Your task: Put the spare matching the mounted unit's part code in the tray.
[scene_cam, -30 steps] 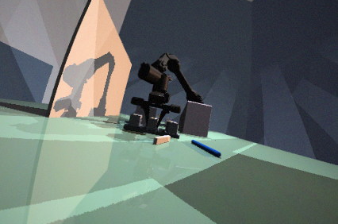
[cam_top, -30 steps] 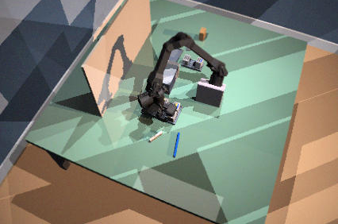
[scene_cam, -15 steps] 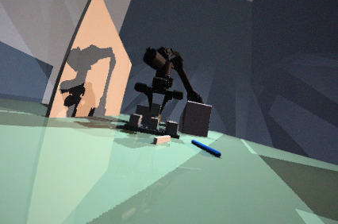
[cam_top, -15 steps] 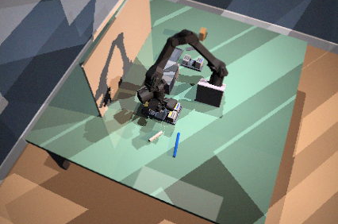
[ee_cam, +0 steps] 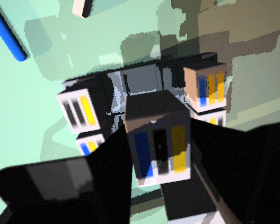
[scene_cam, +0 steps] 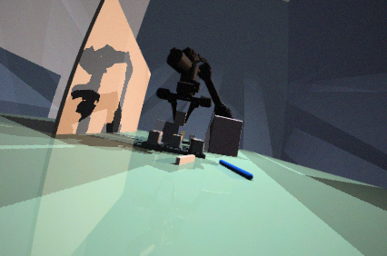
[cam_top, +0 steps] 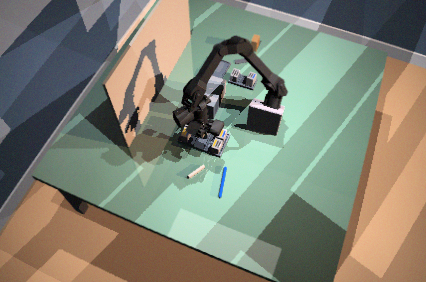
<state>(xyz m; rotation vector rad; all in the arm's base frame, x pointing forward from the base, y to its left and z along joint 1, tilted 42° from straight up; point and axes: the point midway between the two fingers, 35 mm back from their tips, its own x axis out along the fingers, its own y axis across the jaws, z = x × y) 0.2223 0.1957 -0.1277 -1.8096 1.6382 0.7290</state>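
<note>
My gripper tip is now 400 mm to the left of the tray, 120 mm short of it and 90 mm above it. Round my gripper tip: blue pen: 160 mm behind, 130 mm to the left, 90 mm below; tall orange panel: 310 mm ahead, 190 mm to the right, 130 mm above; grey mounted unit: 200 mm to the right, 60 mm ahead, 50 mm below.
</note>
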